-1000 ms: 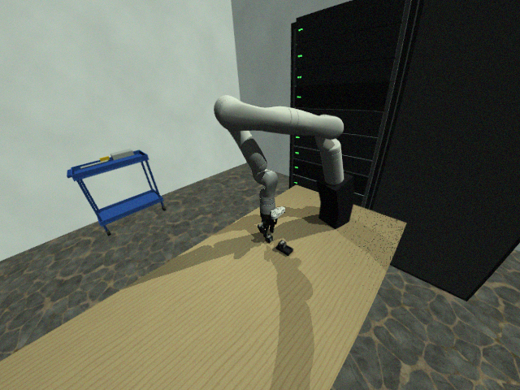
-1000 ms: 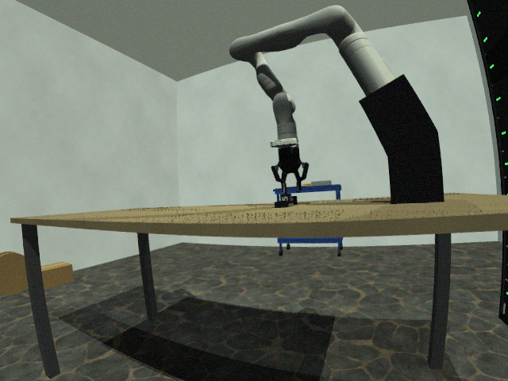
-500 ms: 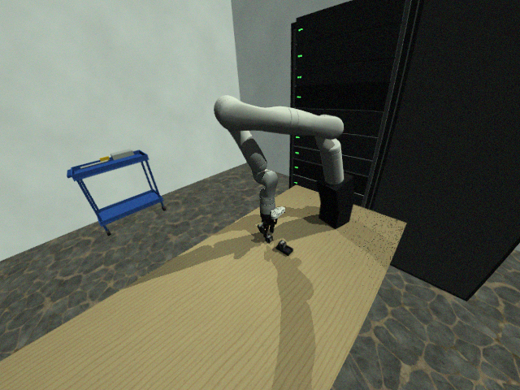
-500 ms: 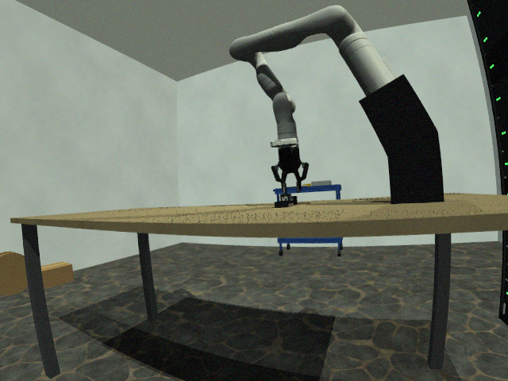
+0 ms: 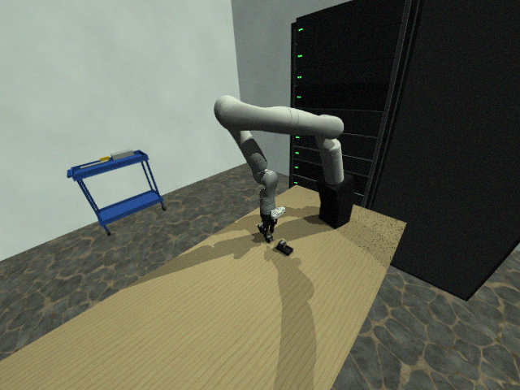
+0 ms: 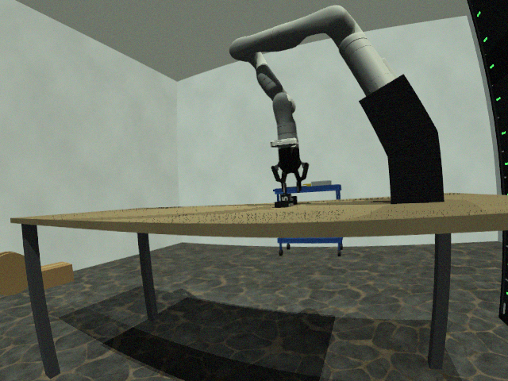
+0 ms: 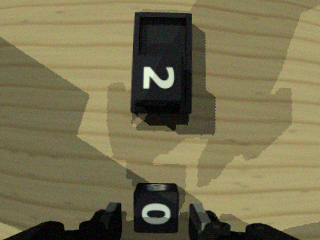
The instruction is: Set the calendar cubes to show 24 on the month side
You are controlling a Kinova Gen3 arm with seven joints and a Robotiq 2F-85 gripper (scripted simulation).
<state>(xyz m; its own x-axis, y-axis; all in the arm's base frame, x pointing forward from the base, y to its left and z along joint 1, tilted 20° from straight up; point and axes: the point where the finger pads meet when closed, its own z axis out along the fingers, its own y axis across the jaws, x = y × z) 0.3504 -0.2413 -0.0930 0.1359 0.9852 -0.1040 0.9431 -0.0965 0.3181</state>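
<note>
Now: hand 4 cm above the black cube. From my hand the other things lie so: black tray (10 cm to the left, 5 cm below, 2 cm ahead); then black date cube (9 cm to the left, 3 cm below, 1 cm ahead).
</note>
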